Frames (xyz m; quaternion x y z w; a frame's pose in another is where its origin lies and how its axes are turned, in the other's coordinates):
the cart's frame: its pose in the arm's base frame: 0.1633 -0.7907 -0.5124 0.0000 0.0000 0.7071 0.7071
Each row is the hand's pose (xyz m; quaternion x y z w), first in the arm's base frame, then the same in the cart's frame.
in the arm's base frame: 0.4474 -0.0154 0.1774 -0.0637 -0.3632 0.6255 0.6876
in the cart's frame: 0.7753 -0.2841 0.6898 -0.3019 -0.2118 -0.0439 0.9285
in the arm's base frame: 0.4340 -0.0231 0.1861 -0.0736 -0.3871 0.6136 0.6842
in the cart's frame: 0.7676 -0.2707 0.6985 -0.3258 -0.2217 -0.0499 0.9177
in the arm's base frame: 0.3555 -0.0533 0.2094 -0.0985 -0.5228 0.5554 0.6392
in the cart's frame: 0.7374 -0.1922 0.7218 -0.4393 -0.3000 -0.0593 0.8447
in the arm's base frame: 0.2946 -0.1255 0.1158 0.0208 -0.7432 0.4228 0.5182
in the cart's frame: 0.6652 -0.1313 0.6282 -0.5108 -0.5402 -0.0675 0.6654
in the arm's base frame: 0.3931 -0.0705 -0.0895 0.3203 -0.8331 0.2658 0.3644
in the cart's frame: 0.7202 -0.2298 0.4229 -0.3626 -0.8155 -0.0697 0.4456
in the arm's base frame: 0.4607 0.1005 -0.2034 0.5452 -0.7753 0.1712 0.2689
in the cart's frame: 0.8912 -0.2974 0.3090 -0.1627 -0.9338 -0.0691 0.3112
